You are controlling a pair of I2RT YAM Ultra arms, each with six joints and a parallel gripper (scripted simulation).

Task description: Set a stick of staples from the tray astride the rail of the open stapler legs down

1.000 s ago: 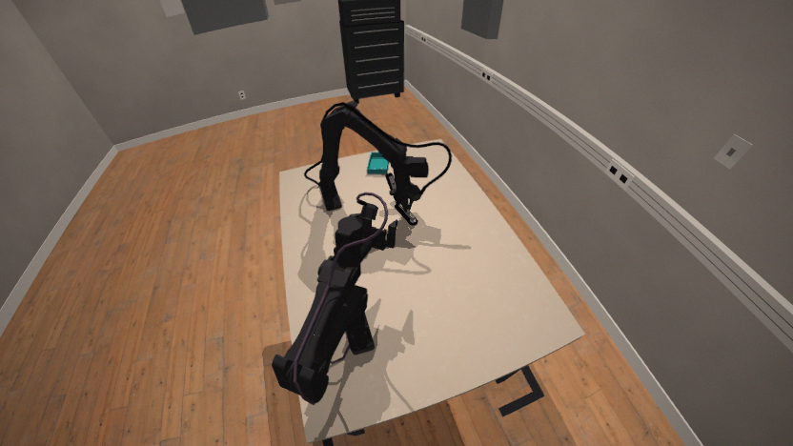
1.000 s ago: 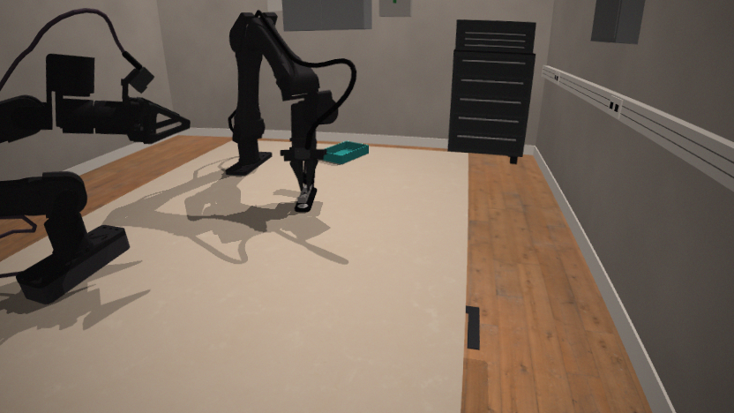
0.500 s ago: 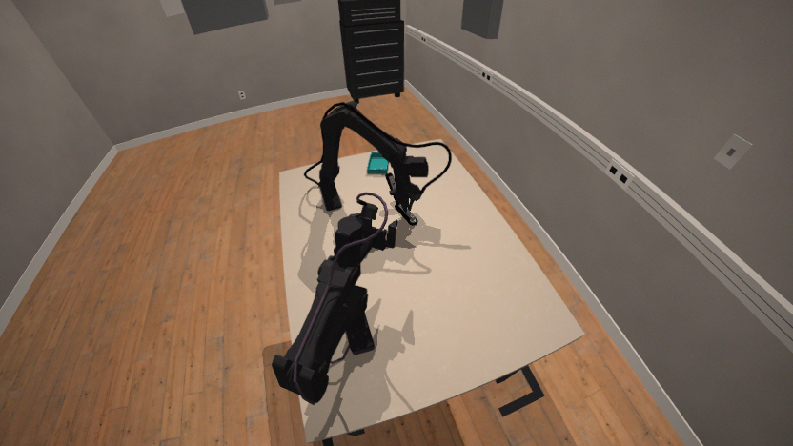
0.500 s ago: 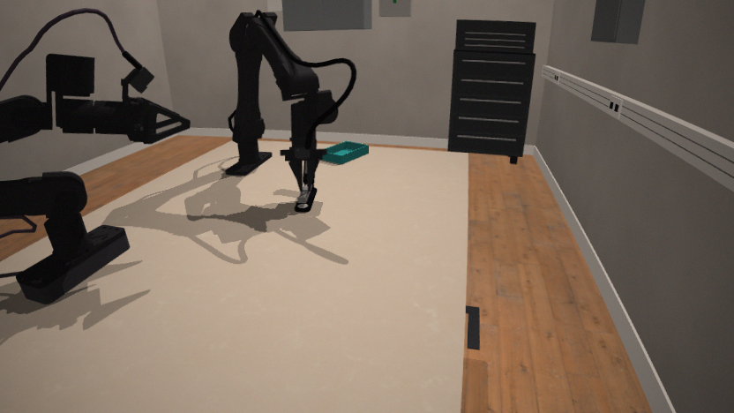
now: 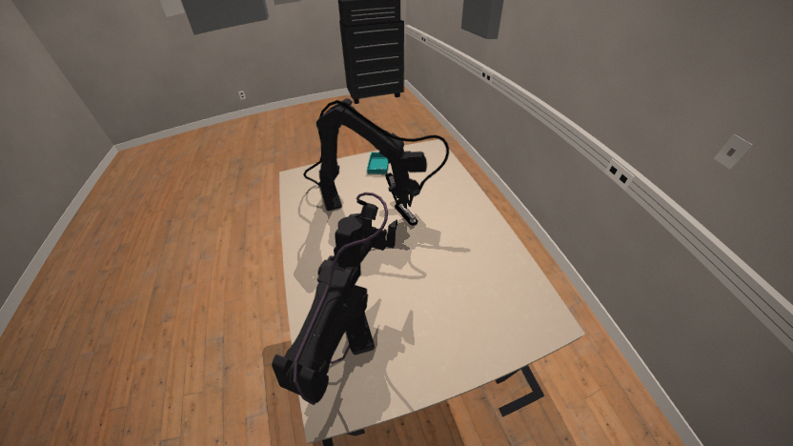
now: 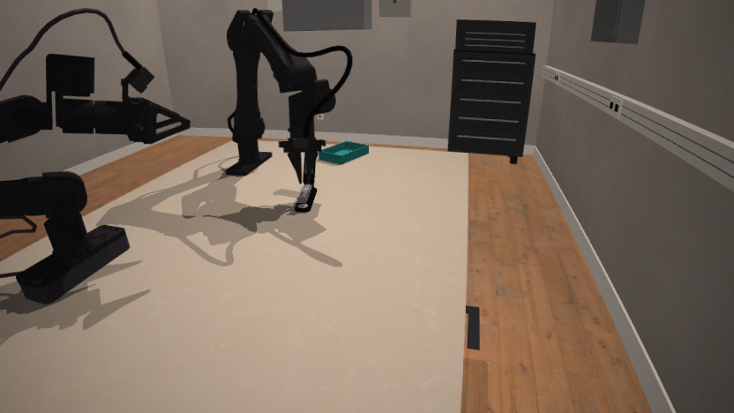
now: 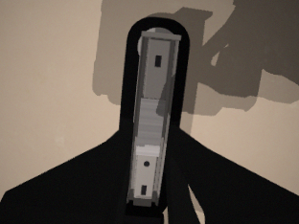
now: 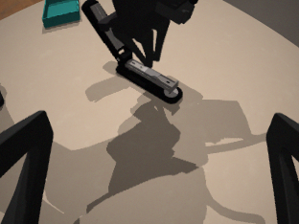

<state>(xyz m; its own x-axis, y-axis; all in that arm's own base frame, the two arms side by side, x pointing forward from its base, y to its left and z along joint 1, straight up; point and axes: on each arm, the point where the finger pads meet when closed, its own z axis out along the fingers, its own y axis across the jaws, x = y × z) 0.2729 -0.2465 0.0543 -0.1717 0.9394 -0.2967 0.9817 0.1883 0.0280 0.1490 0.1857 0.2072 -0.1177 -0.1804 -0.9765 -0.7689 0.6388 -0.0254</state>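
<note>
Right now the staple stick is 3 cm below my left hand. The rest, counted from my left hand: black stapler: 5 cm to the left, 1 cm below, 1 cm behind; teal tray: 37 cm to the left, 4 cm below, 3 cm behind.
</note>
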